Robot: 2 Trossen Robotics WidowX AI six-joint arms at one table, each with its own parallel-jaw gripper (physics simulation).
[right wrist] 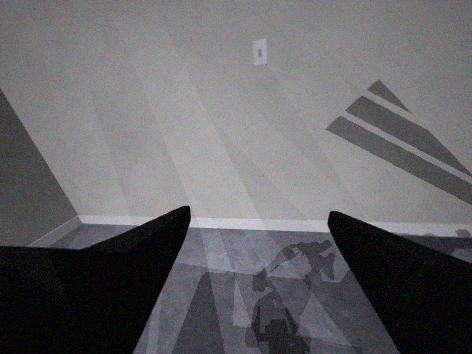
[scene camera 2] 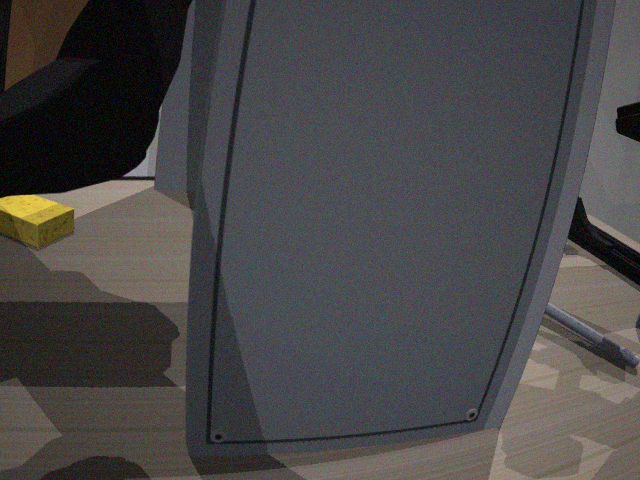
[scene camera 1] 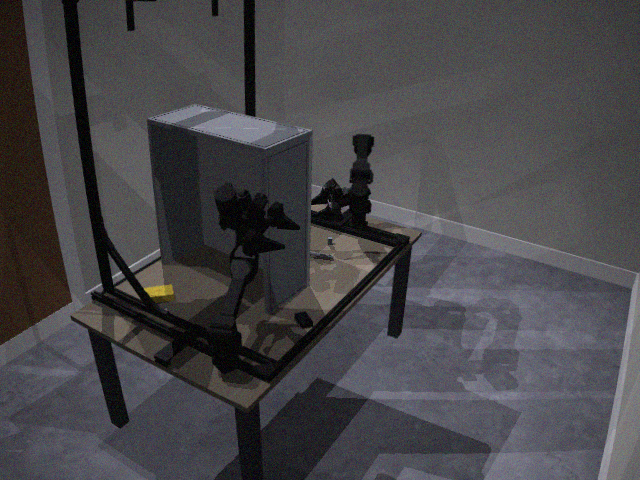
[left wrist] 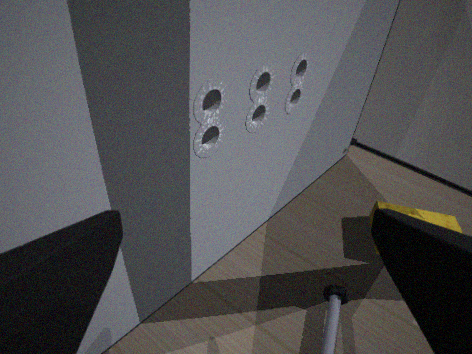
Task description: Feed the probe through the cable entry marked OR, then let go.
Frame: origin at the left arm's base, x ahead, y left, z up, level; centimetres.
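Where they show: left gripper, fingertip midpoint: point(scene camera 2: 616, 119) point(left wrist: 249, 222); right gripper, fingertip midpoint: point(right wrist: 258, 214) point(scene camera 1: 292, 237); left arm's base, origin of the base link: point(scene camera 1: 358, 224); right arm's base, origin of the base link: point(scene camera 1: 226, 359).
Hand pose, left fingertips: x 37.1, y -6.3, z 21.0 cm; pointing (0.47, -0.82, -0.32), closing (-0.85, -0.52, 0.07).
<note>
Each offset is from my left fingertips to the centre of the thing. "*": to the spot under its first point.
The probe, a thin grey rod {dx -7.3, dy -4.7, dz -22.1 cm} point(scene camera 1: 323, 255) point(scene camera 2: 576, 321) point(left wrist: 331, 325), lies on the table beside the cabinet; in the left wrist view its black collar faces away. The tall grey cabinet {dx +17.3, dy -22.6, dz +5.3 cm} point(scene camera 1: 289, 206) point(scene camera 2: 361, 232) point(left wrist: 150, 150) has several round cable entries with rough, pale rims, in three pairs; one entry {* dx +9.1, dy -11.6, dz -2.4 cm} point(left wrist: 211, 100) is at upper left of the group. No OR marking is readable. My left gripper point(scene camera 1: 316, 200) point(left wrist: 249, 222) is open and empty, facing the cabinet above the probe. My right gripper point(scene camera 1: 291, 237) point(right wrist: 258, 214) is open and empty, raised at the cabinet's other side.
A yellow block {dx +41.8, dy -37.8, dz -21.6 cm} point(scene camera 1: 161, 293) point(scene camera 2: 37, 219) point(left wrist: 425, 217) lies on the table point(scene camera 1: 222, 395). A small black object {dx +32.8, dy +12.6, dz -22.2 cm} point(scene camera 1: 303, 319) lies near the cabinet's front corner. A small pale object {dx -19.1, dy +0.7, dz -21.6 cm} point(scene camera 1: 329, 240) stands behind the probe. Black rails edge the table, with tall posts at the back.
</note>
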